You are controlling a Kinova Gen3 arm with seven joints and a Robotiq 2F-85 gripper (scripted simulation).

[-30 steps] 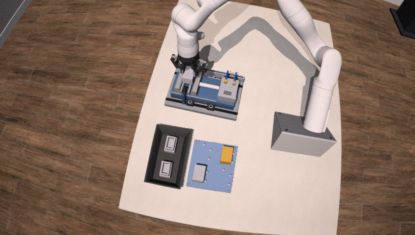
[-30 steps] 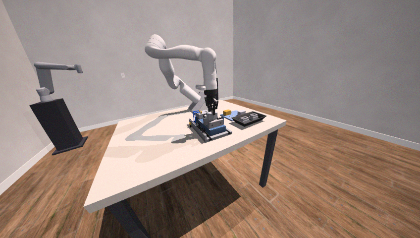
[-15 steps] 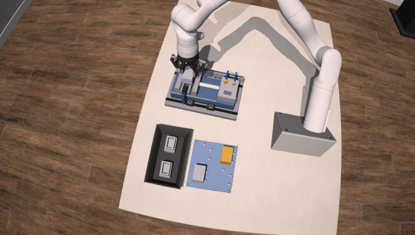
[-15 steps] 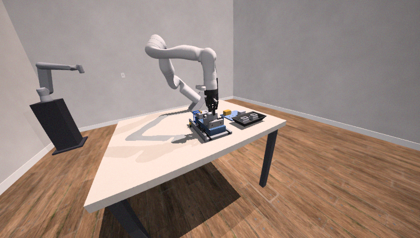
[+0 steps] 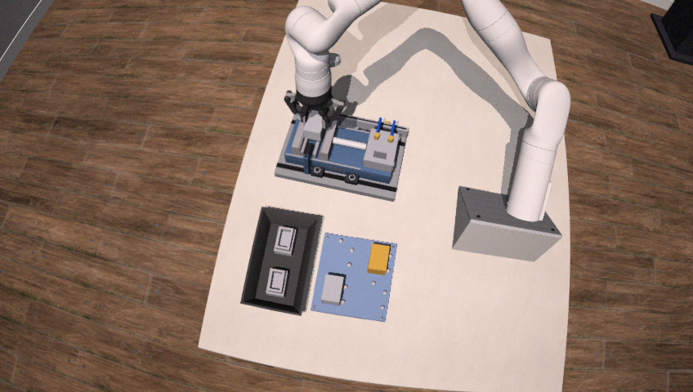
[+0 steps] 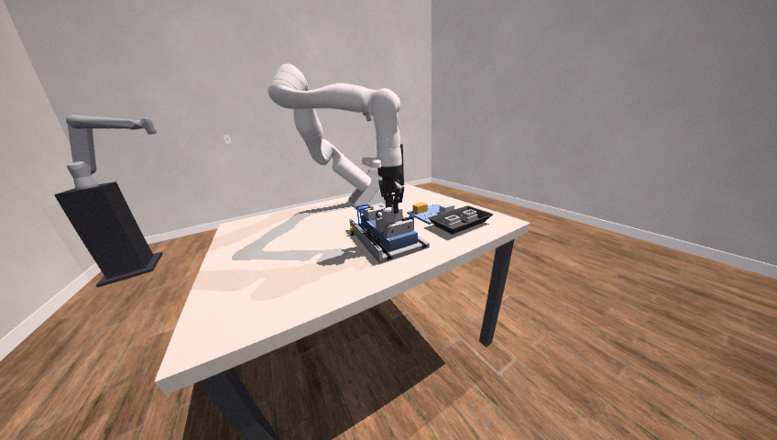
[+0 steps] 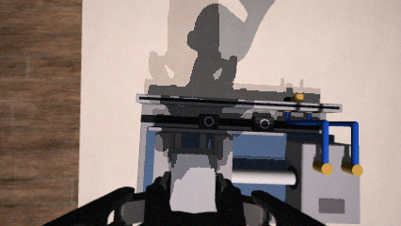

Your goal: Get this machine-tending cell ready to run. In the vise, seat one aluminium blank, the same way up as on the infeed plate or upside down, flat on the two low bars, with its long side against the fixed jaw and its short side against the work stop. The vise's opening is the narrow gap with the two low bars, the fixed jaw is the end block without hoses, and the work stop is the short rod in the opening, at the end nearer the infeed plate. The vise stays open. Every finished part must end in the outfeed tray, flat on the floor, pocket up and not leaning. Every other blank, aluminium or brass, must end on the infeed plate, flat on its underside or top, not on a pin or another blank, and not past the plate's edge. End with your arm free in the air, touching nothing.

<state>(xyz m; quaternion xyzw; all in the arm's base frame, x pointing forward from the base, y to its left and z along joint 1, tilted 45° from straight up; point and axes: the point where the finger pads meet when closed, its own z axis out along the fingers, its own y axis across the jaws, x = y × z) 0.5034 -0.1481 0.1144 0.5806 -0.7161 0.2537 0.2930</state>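
My gripper is now 80 mm past the white rod, 60 mm above it and 20 mm to the right of it. Also, from my hand: hose block (160 mm behind, 60 mm below, 30 mm to the left); blue vise (100 mm below, 60 mm behind, 20 mm to the left); brass blank (290 mm to the left, 170 mm behind, 120 mm below).
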